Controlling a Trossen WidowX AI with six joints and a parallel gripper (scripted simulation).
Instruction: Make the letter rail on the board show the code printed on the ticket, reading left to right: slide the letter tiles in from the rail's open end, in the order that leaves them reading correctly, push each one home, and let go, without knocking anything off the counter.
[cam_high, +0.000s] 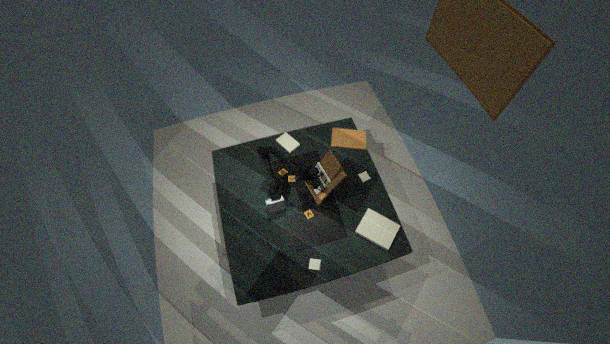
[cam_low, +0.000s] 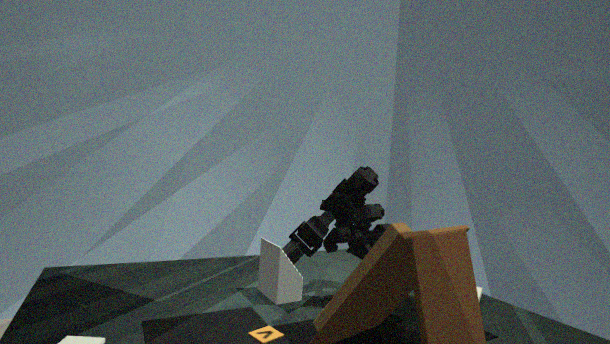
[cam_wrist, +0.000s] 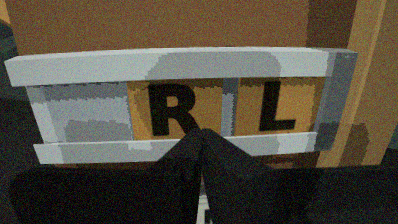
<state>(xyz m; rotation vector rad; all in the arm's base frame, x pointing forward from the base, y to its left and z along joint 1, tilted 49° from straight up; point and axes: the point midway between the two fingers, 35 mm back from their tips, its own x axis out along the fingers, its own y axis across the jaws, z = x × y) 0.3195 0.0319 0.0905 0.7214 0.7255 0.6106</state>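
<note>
Now: gripper tip 4 cm short of the orange letter tile, 4 cm to the left of it and 2 cm above it. Round my gripper tip: flat orange panel: 35 cm ahead, 41 cm to the left, 17 cm below; white ticket: 2 cm behind, 3 cm to the right, 11 cm below; yellow letter tile: 11 cm behind, 21 cm to the right, 17 cm below.
</note>
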